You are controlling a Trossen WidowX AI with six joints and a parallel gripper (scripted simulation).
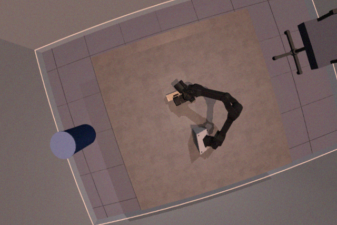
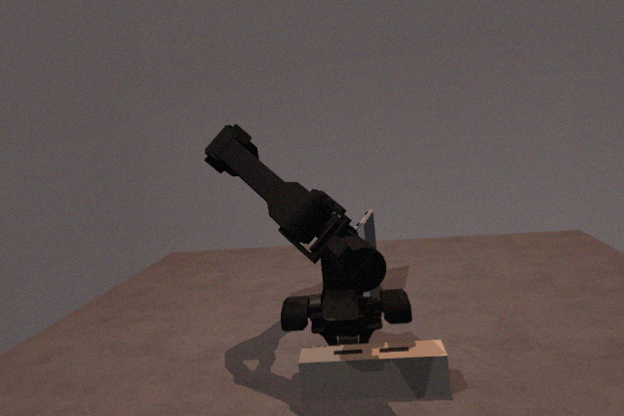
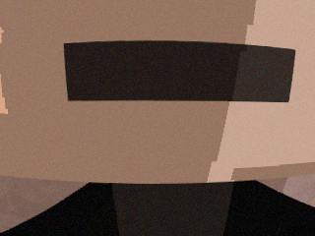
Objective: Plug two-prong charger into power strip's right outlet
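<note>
My gripper tip is 2 cm short of the charger and 1 cm below it.
</note>
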